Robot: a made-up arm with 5 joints. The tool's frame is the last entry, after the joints. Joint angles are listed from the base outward.
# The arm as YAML. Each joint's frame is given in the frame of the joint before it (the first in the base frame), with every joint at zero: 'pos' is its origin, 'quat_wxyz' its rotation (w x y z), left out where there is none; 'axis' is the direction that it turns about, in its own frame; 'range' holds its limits. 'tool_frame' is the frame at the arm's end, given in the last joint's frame.
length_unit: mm
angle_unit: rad
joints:
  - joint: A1
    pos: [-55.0, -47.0, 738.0]
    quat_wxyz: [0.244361, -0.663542, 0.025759, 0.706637]
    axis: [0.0, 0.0, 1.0]
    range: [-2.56, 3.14]
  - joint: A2
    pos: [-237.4, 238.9, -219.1]
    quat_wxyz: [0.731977, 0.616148, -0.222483, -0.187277]
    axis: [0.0, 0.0, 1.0]
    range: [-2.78, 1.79]
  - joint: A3
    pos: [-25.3, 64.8, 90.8]
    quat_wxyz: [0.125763, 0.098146, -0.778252, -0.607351]
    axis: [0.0, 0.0, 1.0]
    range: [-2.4, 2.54]
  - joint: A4
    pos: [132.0, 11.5, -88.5]
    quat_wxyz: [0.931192, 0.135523, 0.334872, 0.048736]
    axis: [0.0, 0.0, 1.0]
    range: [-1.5, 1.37]
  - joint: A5
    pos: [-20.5, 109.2, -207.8]
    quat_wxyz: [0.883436, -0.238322, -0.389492, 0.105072]
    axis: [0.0, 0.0, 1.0]
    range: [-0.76, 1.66]
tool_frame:
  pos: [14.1, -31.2, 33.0]
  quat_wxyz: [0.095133, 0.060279, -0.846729, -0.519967]
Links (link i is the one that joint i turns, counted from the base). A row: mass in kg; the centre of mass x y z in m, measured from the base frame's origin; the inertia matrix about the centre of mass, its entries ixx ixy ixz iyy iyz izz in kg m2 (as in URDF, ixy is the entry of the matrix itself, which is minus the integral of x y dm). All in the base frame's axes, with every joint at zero. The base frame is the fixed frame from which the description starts. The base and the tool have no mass.
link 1: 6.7; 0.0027 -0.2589 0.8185; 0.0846 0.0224 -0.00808 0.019 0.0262 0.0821
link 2: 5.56; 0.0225 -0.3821 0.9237; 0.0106 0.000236 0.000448 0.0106 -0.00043 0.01
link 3: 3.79; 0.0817 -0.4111 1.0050; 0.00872 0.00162 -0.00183 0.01 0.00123 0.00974
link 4: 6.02; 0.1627 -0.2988 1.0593; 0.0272 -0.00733 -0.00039 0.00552 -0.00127 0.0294
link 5: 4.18; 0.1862 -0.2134 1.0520; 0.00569 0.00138 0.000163 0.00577 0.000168 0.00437
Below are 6 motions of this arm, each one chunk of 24 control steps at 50 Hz.
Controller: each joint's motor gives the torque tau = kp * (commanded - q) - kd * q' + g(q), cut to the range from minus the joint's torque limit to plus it. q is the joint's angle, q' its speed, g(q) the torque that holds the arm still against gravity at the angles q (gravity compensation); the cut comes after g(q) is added. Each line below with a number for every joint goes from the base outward.
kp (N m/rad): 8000 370 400 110 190
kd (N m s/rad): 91 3.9 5.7 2.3 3.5
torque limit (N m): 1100 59 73 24 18
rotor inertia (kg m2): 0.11 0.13 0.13 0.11 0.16
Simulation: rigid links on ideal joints. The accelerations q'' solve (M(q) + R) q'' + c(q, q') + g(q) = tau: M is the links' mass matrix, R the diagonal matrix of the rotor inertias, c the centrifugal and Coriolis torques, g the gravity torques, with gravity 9.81 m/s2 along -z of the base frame. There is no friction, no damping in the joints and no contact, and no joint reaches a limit. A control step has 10 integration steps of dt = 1/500 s. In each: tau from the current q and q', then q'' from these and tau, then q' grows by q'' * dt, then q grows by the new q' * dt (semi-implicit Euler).
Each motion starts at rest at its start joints. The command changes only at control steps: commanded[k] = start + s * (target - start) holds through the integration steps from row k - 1 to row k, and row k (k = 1, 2, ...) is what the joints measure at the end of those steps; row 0 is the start. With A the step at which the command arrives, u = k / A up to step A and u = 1 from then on. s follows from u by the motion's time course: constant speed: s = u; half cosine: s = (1 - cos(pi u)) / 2; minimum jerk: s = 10 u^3 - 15 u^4 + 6 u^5; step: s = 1 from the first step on.
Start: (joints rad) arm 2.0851 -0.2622 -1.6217 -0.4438 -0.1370
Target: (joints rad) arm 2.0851 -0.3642 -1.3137 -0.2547 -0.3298
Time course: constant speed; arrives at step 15
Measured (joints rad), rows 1 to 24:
1: 2.0845 -0.2622 -1.6168 -0.4442 -0.1398
2: 2.0836 -0.2633 -1.6037 -0.4449 -0.1482
3: 2.0832 -0.2670 -1.5837 -0.4440 -0.1618
4: 2.0836 -0.2738 -1.5594 -0.4390 -0.1786
5: 2.0844 -0.2833 -1.5328 -0.4277 -0.1960
6: 2.0851 -0.2947 -1.5060 -0.4095 -0.2121
7: 2.0854 -0.3072 -1.4804 -0.3857 -0.2261
8: 2.0855 -0.3199 -1.4567 -0.3587 -0.2383
9: 2.0855 -0.3318 -1.4348 -0.3317 -0.2496
10: 2.0854 -0.3421 -1.4142 -0.3074 -0.2607
11: 2.0853 -0.3501 -1.3941 -0.2875 -0.2723
12: 2.0852 -0.3557 -1.3743 -0.2728 -0.2848
13: 2.0852 -0.3594 -1.3546 -0.2628 -0.2979
14: 2.0853 -0.3619 -1.3350 -0.2563 -0.3114
15: 2.0853 -0.3644 -1.3156 -0.2518 -0.3249
16: 2.0859 -0.3671 -1.3016 -0.2470 -0.3354
17: 2.0869 -0.3691 -1.2960 -0.2409 -0.3400
18: 2.0872 -0.3696 -1.2968 -0.2348 -0.3392
19: 2.0866 -0.3687 -1.3014 -0.2308 -0.3351
20: 2.0857 -0.3672 -1.3075 -0.2310 -0.3304
21: 2.0849 -0.3657 -1.3134 -0.2359 -0.3271
22: 2.0845 -0.3646 -1.3176 -0.2446 -0.3259
23: 2.0844 -0.3638 -1.3195 -0.2549 -0.3265
24: 2.0845 -0.3630 -1.3195 -0.2641 -0.3282

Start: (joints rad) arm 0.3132 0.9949 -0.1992 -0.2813 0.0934
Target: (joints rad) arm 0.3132 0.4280 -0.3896 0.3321 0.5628
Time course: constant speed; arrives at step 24
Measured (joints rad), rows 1 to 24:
1: 0.3137 0.9894 -0.2009 -0.2767 0.0975
2: 0.3144 0.9725 -0.2057 -0.2633 0.1097
3: 0.3147 0.9441 -0.2137 -0.2412 0.1299
4: 0.3144 0.9086 -0.2245 -0.2127 0.1552
5: 0.3135 0.8722 -0.2373 -0.1808 0.1817
6: 0.3127 0.8400 -0.2503 -0.1486 0.2067
7: 0.3123 0.8142 -0.2617 -0.1181 0.2287
8: 0.3123 0.7942 -0.2703 -0.0901 0.2478
9: 0.3126 0.7773 -0.2761 -0.0641 0.2652
10: 0.3131 0.7601 -0.2800 -0.0390 0.2822
11: 0.3135 0.7403 -0.2837 -0.0136 0.2999
12: 0.3137 0.7173 -0.2887 0.0128 0.3186
13: 0.3137 0.6916 -0.2959 0.0399 0.3384
14: 0.3135 0.6649 -0.3051 0.0670 0.3589
15: 0.3132 0.6385 -0.3154 0.0933 0.3794
16: 0.3129 0.6134 -0.3258 0.1183 0.3996
17: 0.3129 0.5898 -0.3354 0.1420 0.4195
18: 0.3129 0.5671 -0.3439 0.1650 0.4389
19: 0.3131 0.5448 -0.3512 0.1881 0.4581
20: 0.3132 0.5221 -0.3581 0.2120 0.4772
21: 0.3133 0.4989 -0.3650 0.2372 0.4965
22: 0.3133 0.4752 -0.3722 0.2635 0.5160
23: 0.3133 0.4511 -0.3800 0.2906 0.5356
24: 0.3132 0.4271 -0.3881 0.3180 0.5553

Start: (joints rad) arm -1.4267 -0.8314 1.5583 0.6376 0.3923
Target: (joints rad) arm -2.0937 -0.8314 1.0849 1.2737 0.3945
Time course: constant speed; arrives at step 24
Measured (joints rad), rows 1 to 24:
1: -1.4424 -0.8338 1.5456 0.6336 0.3933
2: -1.4752 -0.8359 1.5200 0.6322 0.3946
3: -1.5100 -0.8337 1.4937 0.6455 0.3944
4: -1.5391 -0.8282 1.4724 0.6760 0.3931
5: -1.5650 -0.8230 1.4549 0.7173 0.3917
6: -1.5916 -0.8217 1.4382 0.7616 0.3912
7: -1.6197 -0.8249 1.4211 0.8046 0.3916
8: -1.6483 -0.8309 1.4038 0.8447 0.3924
9: -1.6765 -0.8367 1.3861 0.8812 0.3932
10: -1.7042 -0.8403 1.3678 0.9138 0.3938
11: -1.7318 -0.8406 1.3485 0.9424 0.3940
12: -1.7595 -0.8381 1.3281 0.9670 0.3939
13: -1.7873 -0.8344 1.3071 0.9884 0.3938
14: -1.8151 -0.8309 1.2857 1.0075 0.3936
15: -1.8428 -0.8288 1.2645 1.0259 0.3935
16: -1.8704 -0.8281 1.2437 1.0450 0.3935
17: -1.8981 -0.8287 1.2235 1.0661 0.3936
18: -1.9259 -0.8297 1.2038 1.0901 0.3937
19: -1.9537 -0.8307 1.1844 1.1171 0.3938
20: -1.9815 -0.8314 1.1653 1.1465 0.3939
21: -2.0094 -0.8318 1.1462 1.1775 0.3941
22: -2.0373 -0.8321 1.1271 1.2088 0.3942
23: -2.0651 -0.8325 1.1078 1.2395 0.3944
24: -2.0929 -0.8329 1.0883 1.2688 0.3945

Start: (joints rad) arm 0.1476 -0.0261 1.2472 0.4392 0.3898
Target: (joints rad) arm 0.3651 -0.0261 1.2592 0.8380 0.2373
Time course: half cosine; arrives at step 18
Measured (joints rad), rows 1 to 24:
1: 0.1486 -0.0260 1.2472 0.4402 0.3895
2: 0.1524 -0.0259 1.2472 0.4445 0.3881
3: 0.1602 -0.0255 1.2473 0.4536 0.3848
4: 0.1715 -0.0251 1.2473 0.4678 0.3789
5: 0.1852 -0.0247 1.2475 0.4870 0.3704
6: 0.2009 -0.0243 1.2480 0.5111 0.3595
7: 0.2182 -0.0240 1.2487 0.5400 0.3469
8: 0.2366 -0.0237 1.2499 0.5732 0.3332
9: 0.2557 -0.0236 1.2515 0.6096 0.3191
10: 0.2748 -0.0237 1.2533 0.6478 0.3050
11: 0.2933 -0.0241 1.2551 0.6864 0.2914
12: 0.3108 -0.0249 1.2568 0.7238 0.2787
13: 0.3265 -0.0260 1.2583 0.7585 0.2669
14: 0.3402 -0.0272 1.2594 0.7894 0.2566
15: 0.3513 -0.0283 1.2602 0.8152 0.2478
16: 0.3596 -0.0292 1.2608 0.8352 0.2410
17: 0.3647 -0.0297 1.2611 0.8488 0.2364
18: 0.3665 -0.0298 1.2612 0.8557 0.2340
19: 0.3659 -0.0295 1.2611 0.8567 0.2339
20: 0.3648 -0.0286 1.2610 0.8539 0.2351
21: 0.3645 -0.0272 1.2607 0.8493 0.2367
22: 0.3649 -0.0258 1.2602 0.8438 0.2380
23: 0.3652 -0.0249 1.2593 0.8384 0.2385
24: 0.3653 -0.0246 1.2584 0.8337 0.2385

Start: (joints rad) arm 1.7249 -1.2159 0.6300 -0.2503 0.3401
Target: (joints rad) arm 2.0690 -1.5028 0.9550 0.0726 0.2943
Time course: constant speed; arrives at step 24
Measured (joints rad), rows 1 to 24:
1: 1.7315 -1.2235 0.6308 -0.2447 0.3394
2: 1.7473 -1.2408 0.6364 -0.2337 0.3377
3: 1.7666 -1.2598 0.6500 -0.2237 0.3355
4: 1.7840 -1.2736 0.6701 -0.2173 0.3333
5: 1.7984 -1.2816 0.6922 -0.2108 0.3313
6: 1.8114 -1.2878 0.7118 -0.1991 0.3293
7: 1.8249 -1.2955 0.7275 -0.1804 0.3273
8: 1.8392 -1.3060 0.7401 -0.1569 0.3253
9: 1.8538 -1.3186 0.7517 -0.1330 0.3234
10: 1.8682 -1.3319 0.7638 -0.1121 0.3216
11: 1.8823 -1.3453 0.7770 -0.0953 0.3199
12: 1.8965 -1.3585 0.7911 -0.0823 0.3181
13: 1.9108 -1.3712 0.8052 -0.0718 0.3163
14: 1.9252 -1.3835 0.8189 -0.0626 0.3143
15: 1.9397 -1.3954 0.8321 -0.0535 0.3123
16: 1.9541 -1.4071 0.8447 -0.0438 0.3103
17: 1.9685 -1.4188 0.8572 -0.0330 0.3083
18: 1.9828 -1.4306 0.8700 -0.0210 0.3063
19: 1.9972 -1.4426 0.8833 -0.0078 0.3044
20: 2.0115 -1.4547 0.8971 0.0065 0.3025
21: 2.0258 -1.4666 0.9112 0.0214 0.3007
22: 2.0401 -1.4784 0.9255 0.0366 0.2988
23: 2.0544 -1.4901 0.9396 0.0520 0.2969
24: 2.0687 -1.5018 0.9536 0.0671 0.2950

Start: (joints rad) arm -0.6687 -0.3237 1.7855 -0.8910 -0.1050
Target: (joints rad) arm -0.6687 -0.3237 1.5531 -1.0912 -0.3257
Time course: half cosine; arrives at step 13
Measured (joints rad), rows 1 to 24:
1: -0.6687 -0.3237 1.7848 -0.8910 -0.1057
2: -0.6688 -0.3238 1.7815 -0.8912 -0.1090
3: -0.6690 -0.3238 1.7730 -0.8925 -0.1175
4: -0.6691 -0.3234 1.7576 -0.8969 -0.1327
5: -0.6692 -0.3223 1.7350 -0.9066 -0.1547
6: -0.6691 -0.3201 1.7061 -0.9236 -0.1822
7: -0.6689 -0.3170 1.6730 -0.9486 -0.2129
8: -0.6686 -0.3136 1.6383 -0.9806 -0.2440
9: -0.6683 -0.3113 1.6049 -1.0170 -0.2730
10: -0.6681 -0.3114 1.5754 -1.0542 -0.2981
11: -0.6680 -0.3149 1.5520 -1.0884 -0.3177
12: -0.6682 -0.3217 1.5366 -1.1166 -0.3311
13: -0.6684 -0.3308 1.5298 -1.1367 -0.3376
14: -0.6687 -0.3398 1.5309 -1.1478 -0.3377
15: -0.6689 -0.3464 1.5371 -1.1498 -0.3337
16: -0.6691 -0.3486 1.5449 -1.1438 -0.3283
17: -0.6691 -0.3456 1.5515 -1.1317 -0.3239
18: -0.6690 -0.3381 1.5556 -1.1159 -0.3217
19: -0.6688 -0.3281 1.5573 -1.0992 -0.3218
20: -0.6686 -0.3178 1.5574 -1.0837 -0.3232
21: -0.6685 -0.3096 1.5569 -1.0713 -0.3250
22: -0.6685 -0.3049 1.5567 -1.0630 -0.3263
23: -0.6685 -0.3045 1.5567 -1.0594 -0.3269
24: -0.6685 -0.3079 1.5569 -1.0605 -0.3268

